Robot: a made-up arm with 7 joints.
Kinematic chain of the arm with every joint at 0, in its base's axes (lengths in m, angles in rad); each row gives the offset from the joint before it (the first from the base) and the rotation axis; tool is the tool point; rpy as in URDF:
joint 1: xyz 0 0 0.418 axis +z
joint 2: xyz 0 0 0 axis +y
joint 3: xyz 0 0 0.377 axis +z
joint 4: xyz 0.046 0 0 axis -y
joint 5: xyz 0.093 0 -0.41 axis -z
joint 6: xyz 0 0 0 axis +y
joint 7: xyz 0.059 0 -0.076 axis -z
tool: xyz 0 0 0 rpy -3.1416 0 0
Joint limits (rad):
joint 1: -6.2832..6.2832
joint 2: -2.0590..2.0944
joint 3: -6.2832..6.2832
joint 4: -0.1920..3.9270
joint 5: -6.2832..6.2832
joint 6: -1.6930..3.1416
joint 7: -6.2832..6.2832
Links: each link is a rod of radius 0.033 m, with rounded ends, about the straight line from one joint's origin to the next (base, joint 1, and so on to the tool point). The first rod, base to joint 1, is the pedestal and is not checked.
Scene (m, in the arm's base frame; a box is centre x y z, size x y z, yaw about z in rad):
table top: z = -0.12
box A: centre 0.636 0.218 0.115 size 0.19 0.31 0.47 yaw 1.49
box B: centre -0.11 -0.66 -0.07 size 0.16 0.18 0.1 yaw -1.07
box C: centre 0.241 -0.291 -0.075 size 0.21 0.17 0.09 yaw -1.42
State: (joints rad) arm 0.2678 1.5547 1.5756 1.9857 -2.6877 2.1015 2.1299
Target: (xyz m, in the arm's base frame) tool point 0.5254 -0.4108 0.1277
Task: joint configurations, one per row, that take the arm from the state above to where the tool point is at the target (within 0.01 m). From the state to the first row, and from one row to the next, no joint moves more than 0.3 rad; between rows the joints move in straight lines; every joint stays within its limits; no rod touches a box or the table.
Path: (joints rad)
1: 0.0088 1.3748 1.4589 2.0954 -2.6068 2.0433 2.2860
2: -0.2502 1.1949 1.3422 2.2052 -2.5260 1.9850 2.4421
3: -0.5093 1.0150 1.2255 2.3149 -2.4451 1.9268 2.5982
4: -0.7042 1.2098 1.1309 2.1339 -2.4531 2.1335 2.4421
5: -0.8991 1.4046 1.0364 1.9529 -2.4611 2.3402 2.2860
6: -1.0941 1.5993 0.9419 1.7718 -2.4691 2.5469 2.1299

